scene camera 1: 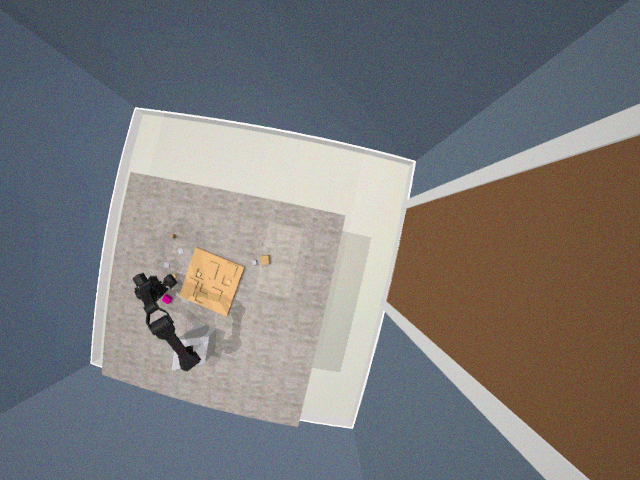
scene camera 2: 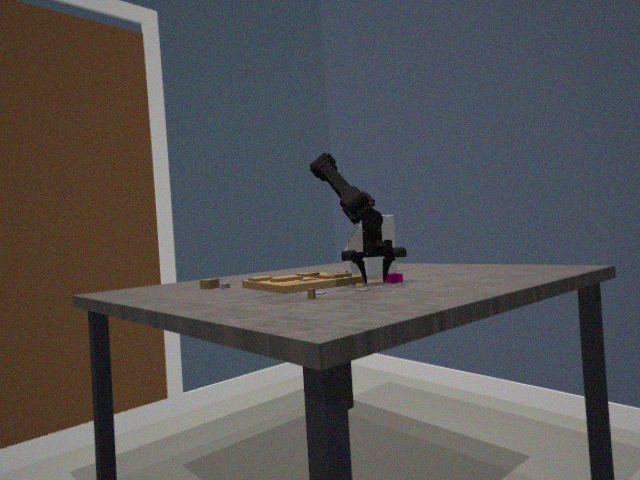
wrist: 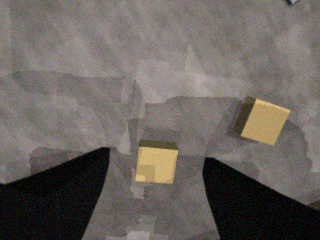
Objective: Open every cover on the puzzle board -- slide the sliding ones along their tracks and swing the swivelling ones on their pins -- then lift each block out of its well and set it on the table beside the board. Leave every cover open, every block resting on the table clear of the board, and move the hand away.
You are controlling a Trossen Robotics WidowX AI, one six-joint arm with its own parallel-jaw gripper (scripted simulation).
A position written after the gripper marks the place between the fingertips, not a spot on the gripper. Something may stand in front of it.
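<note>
Gripper [scene camera 2: 375, 283] visible. Gripper again [wrist: 157, 160]. Tan block [wrist: 259, 120]. Tan block [wrist: 156, 163].
</note>
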